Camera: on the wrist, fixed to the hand. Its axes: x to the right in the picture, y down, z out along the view.
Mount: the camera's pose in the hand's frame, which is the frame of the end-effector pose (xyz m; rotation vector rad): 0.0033 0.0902 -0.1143 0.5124 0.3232 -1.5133
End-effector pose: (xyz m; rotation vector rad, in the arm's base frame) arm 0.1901 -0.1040 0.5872 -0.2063 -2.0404 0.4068
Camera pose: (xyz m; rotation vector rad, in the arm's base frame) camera 0.2864 0.0035 0.6069 1.3968 -1.2195 -0.0988
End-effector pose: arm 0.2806 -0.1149 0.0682 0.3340 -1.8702 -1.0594
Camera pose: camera 0.3906 -0.1242 0.1632 2.2863 -1.3607 -1.2251
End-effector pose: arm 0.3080 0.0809 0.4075 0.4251 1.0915 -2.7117
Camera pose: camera 0.3519 0.0964 0.2695 -0.0069 -0.3504 1.7196
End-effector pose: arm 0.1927 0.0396 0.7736 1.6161 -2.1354 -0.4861
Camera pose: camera 0.1778 0.0573 0.9174 3.1034 -0.4510 -0.0039
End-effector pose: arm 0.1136 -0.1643 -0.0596 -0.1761 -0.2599 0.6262
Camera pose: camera 0.0996 -0.1000 -0.1895 0.4101 0.1249 -0.8465
